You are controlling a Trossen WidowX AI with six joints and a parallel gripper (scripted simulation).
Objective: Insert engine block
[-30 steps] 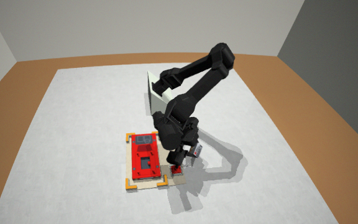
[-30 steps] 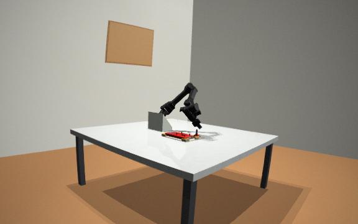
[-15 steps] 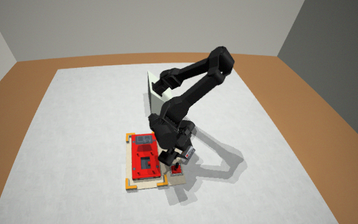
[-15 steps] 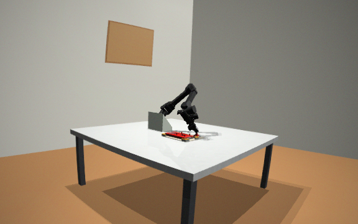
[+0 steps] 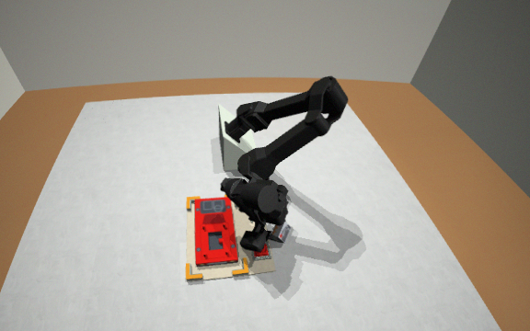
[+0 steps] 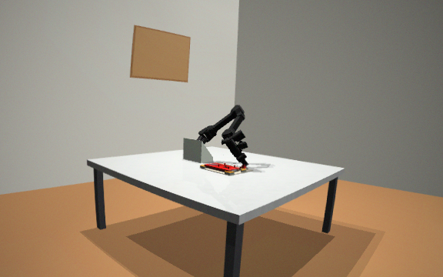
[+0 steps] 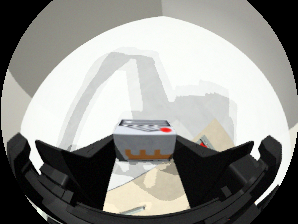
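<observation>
The grey engine block is right at my gripper tip.
</observation>
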